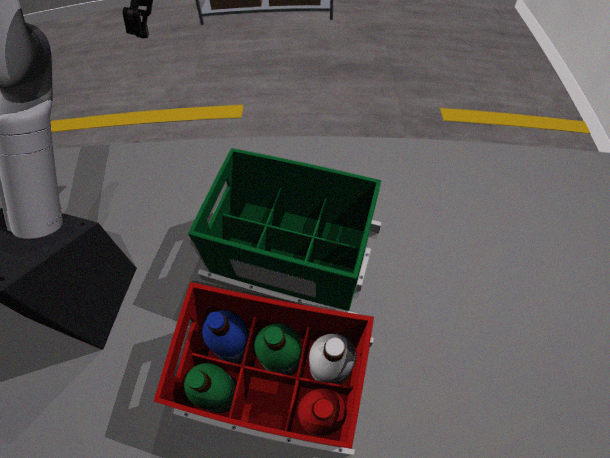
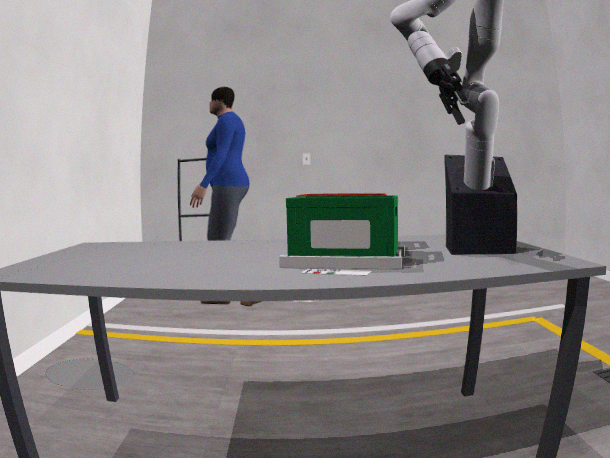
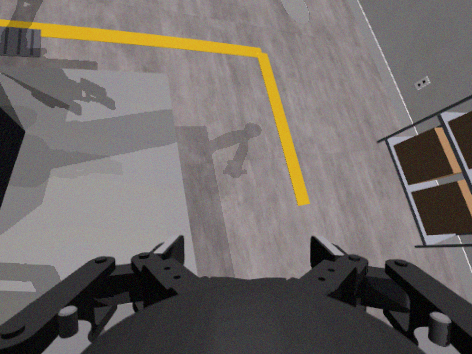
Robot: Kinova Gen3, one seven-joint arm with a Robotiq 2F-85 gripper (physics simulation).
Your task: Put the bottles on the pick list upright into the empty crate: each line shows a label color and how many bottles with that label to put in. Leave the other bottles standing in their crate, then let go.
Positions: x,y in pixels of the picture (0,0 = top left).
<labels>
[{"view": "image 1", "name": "green bottle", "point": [278,347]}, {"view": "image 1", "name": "blue bottle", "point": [225,333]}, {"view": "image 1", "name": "green bottle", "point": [208,386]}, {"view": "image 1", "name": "red bottle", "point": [321,412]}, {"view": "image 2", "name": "gripper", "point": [463,113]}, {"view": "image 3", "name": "gripper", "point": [246,249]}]
</labels>
